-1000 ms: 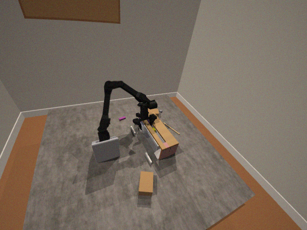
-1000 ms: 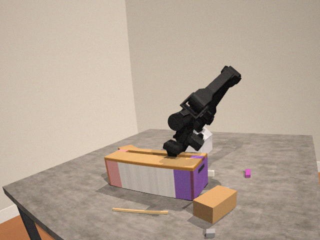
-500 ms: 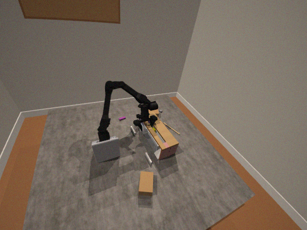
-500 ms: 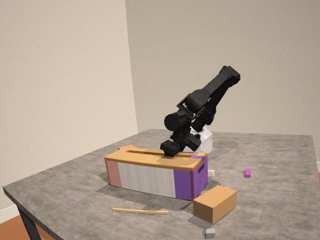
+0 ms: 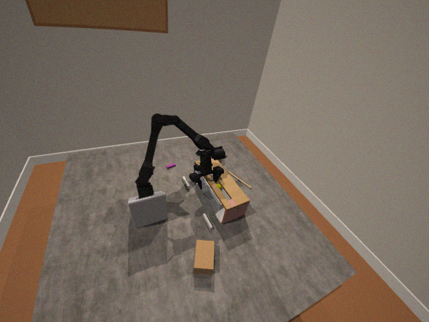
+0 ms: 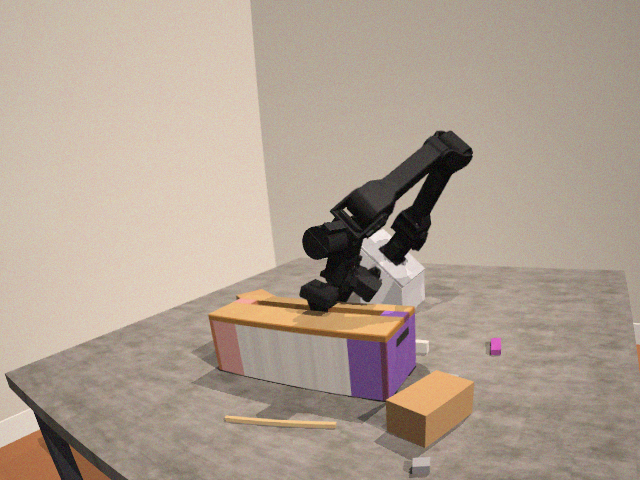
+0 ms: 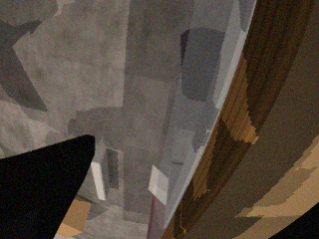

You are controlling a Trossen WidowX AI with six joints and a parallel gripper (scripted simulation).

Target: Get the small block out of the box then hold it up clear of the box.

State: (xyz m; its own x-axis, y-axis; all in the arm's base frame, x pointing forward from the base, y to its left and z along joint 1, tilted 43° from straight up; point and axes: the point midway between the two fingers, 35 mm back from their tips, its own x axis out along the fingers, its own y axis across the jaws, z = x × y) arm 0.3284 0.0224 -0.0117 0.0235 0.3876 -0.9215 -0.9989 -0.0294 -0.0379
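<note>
Now: the yellow-green block 5 cm ahead of my gripper tip and 2 cm to the right of it. Round my gripper tip: wooden stick: 27 cm ahead, 9 cm below, 6 cm to the left.
</note>
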